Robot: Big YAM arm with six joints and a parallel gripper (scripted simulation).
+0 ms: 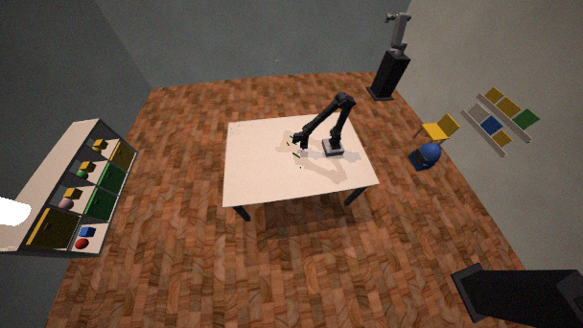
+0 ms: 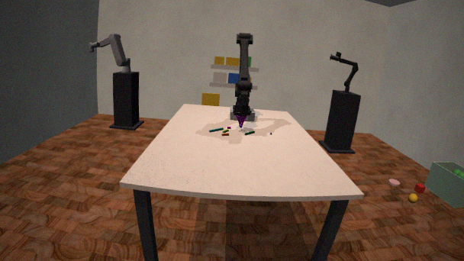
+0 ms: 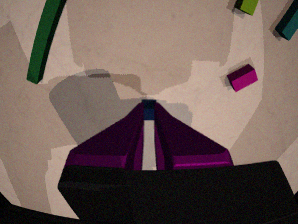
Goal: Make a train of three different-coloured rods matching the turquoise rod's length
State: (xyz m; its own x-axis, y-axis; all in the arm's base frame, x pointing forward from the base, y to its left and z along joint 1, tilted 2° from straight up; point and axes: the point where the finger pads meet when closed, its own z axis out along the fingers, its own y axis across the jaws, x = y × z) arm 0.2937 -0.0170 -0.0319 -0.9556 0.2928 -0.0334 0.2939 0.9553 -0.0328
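The orange rod is 130 mm ahead of my hand, 90 mm to the right of it and 20 mm below it. The rest, counted from my hand: magenta rod (70 mm to the right, 20 mm below); lime rod (90 mm to the right, 70 mm ahead, 20 mm below); green rod (70 mm ahead, 50 mm to the left, 20 mm below).
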